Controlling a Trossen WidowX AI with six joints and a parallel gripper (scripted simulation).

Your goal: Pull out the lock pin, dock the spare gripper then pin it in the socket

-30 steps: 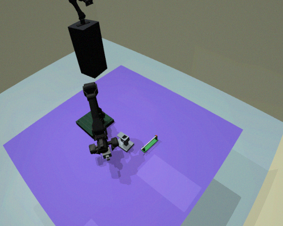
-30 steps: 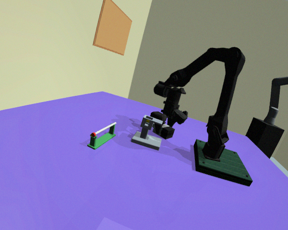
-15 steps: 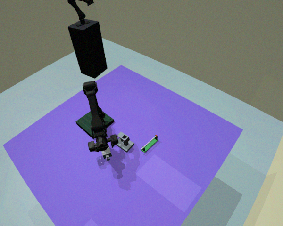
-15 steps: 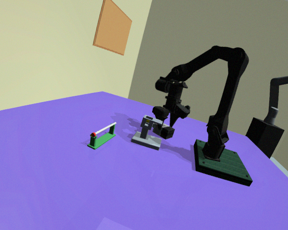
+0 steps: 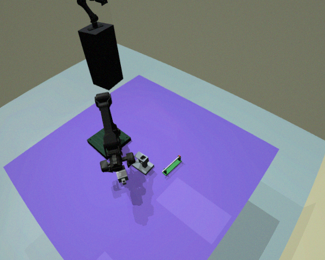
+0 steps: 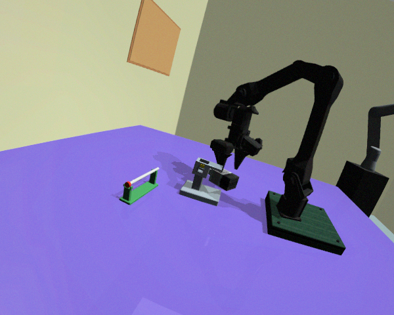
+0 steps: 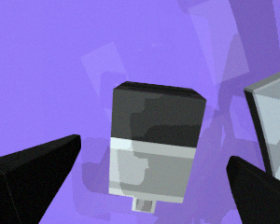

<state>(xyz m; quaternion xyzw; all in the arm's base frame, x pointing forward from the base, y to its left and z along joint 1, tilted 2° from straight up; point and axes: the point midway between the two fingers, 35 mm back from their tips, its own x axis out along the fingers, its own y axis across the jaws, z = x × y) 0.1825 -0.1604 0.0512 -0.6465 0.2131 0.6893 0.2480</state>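
My gripper tip is now 30 mm above the spare gripper, 20 mm short of it and 10 mm to the left of it. The rest, counted from my gripper tip: grey mount (120 mm to the left, 80 mm ahead); green cradle (220 mm ahead, 200 mm to the left, 30 mm below).
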